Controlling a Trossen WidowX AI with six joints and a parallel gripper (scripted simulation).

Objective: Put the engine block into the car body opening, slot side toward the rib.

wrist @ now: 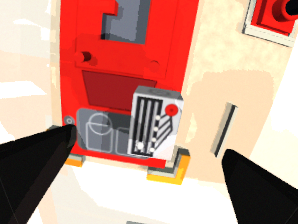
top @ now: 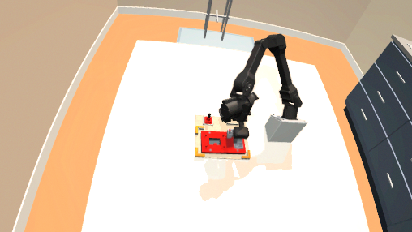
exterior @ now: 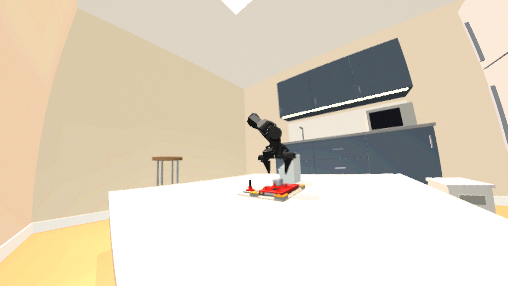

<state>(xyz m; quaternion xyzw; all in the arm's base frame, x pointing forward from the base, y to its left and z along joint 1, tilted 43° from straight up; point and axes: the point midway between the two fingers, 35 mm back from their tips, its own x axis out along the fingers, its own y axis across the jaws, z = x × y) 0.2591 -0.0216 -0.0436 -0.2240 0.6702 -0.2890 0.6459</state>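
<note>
Now: the grey engine block 4 cm below my gripper tip.
</note>
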